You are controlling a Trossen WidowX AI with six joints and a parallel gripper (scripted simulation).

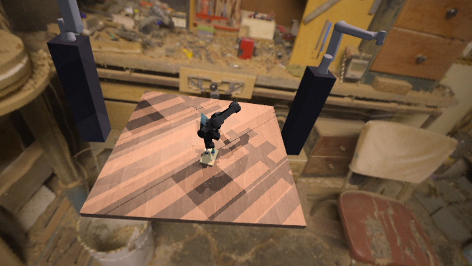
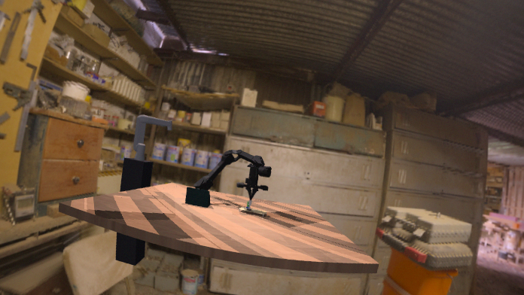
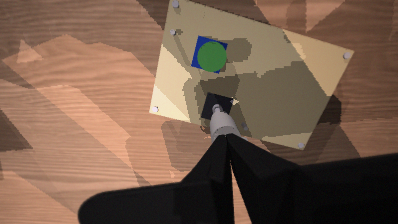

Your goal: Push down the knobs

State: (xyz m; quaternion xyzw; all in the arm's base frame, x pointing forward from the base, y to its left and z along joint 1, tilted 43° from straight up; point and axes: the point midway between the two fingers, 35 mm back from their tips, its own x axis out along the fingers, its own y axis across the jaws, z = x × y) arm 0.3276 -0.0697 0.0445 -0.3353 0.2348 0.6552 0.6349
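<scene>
The grey knob lies 1 cm below my gripper tip. Round my gripper tip: potentiometer with knob (3 cm below); green knob (5 cm to the left, 4 cm below, 1 cm behind).
</scene>
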